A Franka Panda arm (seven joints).
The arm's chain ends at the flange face. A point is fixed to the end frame.
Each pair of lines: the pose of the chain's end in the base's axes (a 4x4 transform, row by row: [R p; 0 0 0 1], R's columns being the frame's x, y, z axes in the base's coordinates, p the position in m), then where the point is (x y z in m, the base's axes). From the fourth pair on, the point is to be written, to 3 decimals.
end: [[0.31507 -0.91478 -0.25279 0.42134], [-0.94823 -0.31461 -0.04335 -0.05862], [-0.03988 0.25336 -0.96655 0.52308], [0 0 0 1]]
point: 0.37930 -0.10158 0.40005
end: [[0.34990 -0.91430 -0.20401 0.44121], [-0.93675 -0.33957 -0.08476 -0.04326], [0.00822 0.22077 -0.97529 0.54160], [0 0 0 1]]
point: 0.40672 -0.09181 0.41831
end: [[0.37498 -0.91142 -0.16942 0.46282], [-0.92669 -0.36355 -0.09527 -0.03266], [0.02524 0.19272 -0.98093 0.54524], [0 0 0 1]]
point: 0.43375 -0.08277 0.42117
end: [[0.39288 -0.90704 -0.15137 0.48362], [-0.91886 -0.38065 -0.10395 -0.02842], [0.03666 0.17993 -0.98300 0.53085], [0 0 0 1]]
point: 0.458 -0.080 0.407
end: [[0.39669 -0.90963 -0.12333 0.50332], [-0.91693 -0.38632 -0.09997 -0.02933], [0.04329 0.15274 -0.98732 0.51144], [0 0 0 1]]
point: 0.481 -0.080 0.386
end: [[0.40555 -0.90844 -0.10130 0.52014], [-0.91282 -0.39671 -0.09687 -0.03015], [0.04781 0.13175 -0.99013 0.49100], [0 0 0 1]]
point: 0.501 -0.081 0.365
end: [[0.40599 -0.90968 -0.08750 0.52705], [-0.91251 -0.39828 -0.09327 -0.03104], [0.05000 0.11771 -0.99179 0.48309], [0 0 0 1]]
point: 0.510 -0.081 0.357
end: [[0.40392 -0.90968 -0.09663 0.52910], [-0.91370 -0.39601 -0.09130 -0.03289], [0.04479 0.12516 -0.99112 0.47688], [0 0 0 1]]
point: 0.511 -0.083 0.351
